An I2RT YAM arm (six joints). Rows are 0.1 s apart.
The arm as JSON. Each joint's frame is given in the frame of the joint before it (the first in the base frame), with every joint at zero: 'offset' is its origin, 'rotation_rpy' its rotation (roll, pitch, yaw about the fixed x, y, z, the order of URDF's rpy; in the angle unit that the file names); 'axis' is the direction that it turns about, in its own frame. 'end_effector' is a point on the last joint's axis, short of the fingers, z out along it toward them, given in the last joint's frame.
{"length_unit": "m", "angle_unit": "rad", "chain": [
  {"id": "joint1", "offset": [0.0, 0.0, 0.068], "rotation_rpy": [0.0, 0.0, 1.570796], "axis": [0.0, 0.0, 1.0]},
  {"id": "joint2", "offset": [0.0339, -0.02, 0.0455], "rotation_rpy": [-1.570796, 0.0, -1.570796], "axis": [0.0, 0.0, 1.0]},
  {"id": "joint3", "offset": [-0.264, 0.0, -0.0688], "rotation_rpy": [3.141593, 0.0, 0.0], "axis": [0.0, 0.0, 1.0]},
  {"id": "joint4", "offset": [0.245, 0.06, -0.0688], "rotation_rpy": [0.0, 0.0, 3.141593], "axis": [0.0, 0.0, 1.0]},
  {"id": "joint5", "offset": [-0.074, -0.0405, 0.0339], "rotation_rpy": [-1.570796, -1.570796, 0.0], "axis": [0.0, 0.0, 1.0]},
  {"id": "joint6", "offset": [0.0, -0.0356, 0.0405], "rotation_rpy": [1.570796, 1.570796, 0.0], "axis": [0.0, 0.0, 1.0]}
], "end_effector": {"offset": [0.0, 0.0, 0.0], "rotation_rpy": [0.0, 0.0, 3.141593]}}
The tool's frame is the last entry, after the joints.
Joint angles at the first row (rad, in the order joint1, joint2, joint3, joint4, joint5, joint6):
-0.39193, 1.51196, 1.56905, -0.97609, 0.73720, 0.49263
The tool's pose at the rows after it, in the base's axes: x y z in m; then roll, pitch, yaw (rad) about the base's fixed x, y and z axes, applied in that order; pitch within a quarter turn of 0, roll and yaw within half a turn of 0:
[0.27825 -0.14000 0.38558 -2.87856 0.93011 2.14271]
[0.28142 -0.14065 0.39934 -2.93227 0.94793 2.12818]
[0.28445 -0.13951 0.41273 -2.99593 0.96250 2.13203]
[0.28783 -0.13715 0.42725 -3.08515 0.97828 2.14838]
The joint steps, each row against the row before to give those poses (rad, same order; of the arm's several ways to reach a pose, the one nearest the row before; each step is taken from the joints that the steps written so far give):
0.00075, 0.01420, 0.06253, 0.00078, -0.02240, -0.02371
-0.00078, 0.01457, 0.06256, -0.00517, -0.03130, -0.01550
0.00231, 0.00906, 0.05457, 0.00589, -0.05264, -0.02972
0.00290, 0.00627, 0.05344, 0.01826, -0.08588, -0.04230

